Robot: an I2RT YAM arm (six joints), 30 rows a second.
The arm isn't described. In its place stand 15 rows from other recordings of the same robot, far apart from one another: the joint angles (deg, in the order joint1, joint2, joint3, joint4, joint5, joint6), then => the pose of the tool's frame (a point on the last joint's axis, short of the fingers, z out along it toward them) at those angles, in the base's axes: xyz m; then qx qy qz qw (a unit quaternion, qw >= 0).
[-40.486, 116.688, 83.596, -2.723, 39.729, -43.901] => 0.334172, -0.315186, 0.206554, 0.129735, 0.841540, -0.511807, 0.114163
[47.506, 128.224, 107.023, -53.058, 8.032, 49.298] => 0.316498, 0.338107, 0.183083, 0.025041, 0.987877, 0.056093, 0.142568
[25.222, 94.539, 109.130, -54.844, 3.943, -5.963] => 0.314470, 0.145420, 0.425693, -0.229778, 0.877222, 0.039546, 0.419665
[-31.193, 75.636, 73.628, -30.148, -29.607, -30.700] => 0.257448, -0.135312, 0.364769, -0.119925, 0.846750, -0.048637, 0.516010
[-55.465, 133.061, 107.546, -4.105, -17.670, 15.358] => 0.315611, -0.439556, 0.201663, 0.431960, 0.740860, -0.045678, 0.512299
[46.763, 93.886, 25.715, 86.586, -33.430, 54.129] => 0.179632, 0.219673, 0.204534, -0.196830, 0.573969, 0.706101, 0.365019
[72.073, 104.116, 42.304, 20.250, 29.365, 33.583] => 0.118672, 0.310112, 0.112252, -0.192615, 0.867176, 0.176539, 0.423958
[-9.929, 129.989, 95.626, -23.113, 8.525, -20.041] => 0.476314, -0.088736, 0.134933, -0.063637, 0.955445, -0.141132, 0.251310
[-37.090, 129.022, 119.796, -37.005, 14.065, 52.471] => 0.403795, -0.316123, 0.260172, 0.681107, 0.621559, -0.063083, 0.381809
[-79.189, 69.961, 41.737, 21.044, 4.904, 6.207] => 0.049979, -0.277952, 0.284838, 0.528929, 0.531506, -0.418794, 0.512198
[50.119, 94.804, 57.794, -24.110, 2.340, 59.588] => 0.210649, 0.249837, 0.181064, 0.084989, 0.964483, 0.192477, 0.159691
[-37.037, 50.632, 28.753, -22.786, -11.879, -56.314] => 0.147831, -0.102368, 0.205469, -0.192985, 0.898170, -0.213338, 0.332467
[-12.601, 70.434, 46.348, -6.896, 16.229, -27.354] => 0.263755, -0.069156, 0.261359, -0.041665, 0.863361, -0.282048, 0.416318
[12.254, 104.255, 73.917, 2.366, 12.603, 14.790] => 0.414816, 0.082147, 0.246403, 0.075391, 0.850403, 0.028285, 0.519933
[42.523, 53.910, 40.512, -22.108, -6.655, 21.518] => 0.148849, 0.142103, 0.264920, -0.187908, 0.867829, 0.286093, 0.360157
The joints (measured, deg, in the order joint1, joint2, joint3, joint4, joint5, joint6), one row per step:
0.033 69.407 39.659 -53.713 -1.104 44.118
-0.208 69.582 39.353 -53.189 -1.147 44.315
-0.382 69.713 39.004 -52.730 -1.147 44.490
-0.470 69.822 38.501 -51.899 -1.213 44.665
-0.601 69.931 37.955 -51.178 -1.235 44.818
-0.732 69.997 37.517 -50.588 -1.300 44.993
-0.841 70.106 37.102 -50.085 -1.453 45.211
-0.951 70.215 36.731 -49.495 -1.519 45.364
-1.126 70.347 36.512 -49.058 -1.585 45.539
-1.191 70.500 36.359 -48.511 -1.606 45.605
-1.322 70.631 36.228 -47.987 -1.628 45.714
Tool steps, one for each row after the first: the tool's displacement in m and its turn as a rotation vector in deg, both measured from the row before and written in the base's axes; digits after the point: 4 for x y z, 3 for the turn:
0.0002 -0.0007 -0.0017 0.065 -0.039 -0.432
-0.0001 -0.0006 -0.0018 0.020 0.024 -0.348
0.0001 -0.0002 -0.0023 0.084 -0.216 -0.254
-0.0003 -0.0004 -0.0026 0.039 -0.063 -0.280
-0.0003 -0.0004 -0.0020 0.085 -0.083 -0.297
-0.0003 -0.0002 -0.0020 0.178 0.024 -0.307
0.0000 -0.0003 -0.0018 0.082 -0.107 -0.254
0.0002 -0.0005 -0.0012 0.086 -0.083 -0.340
0.0007 -0.0002 -0.0010 0.024 -0.240 -0.128
0.0007 -0.0004 -0.0008 0.030 -0.260 -0.236

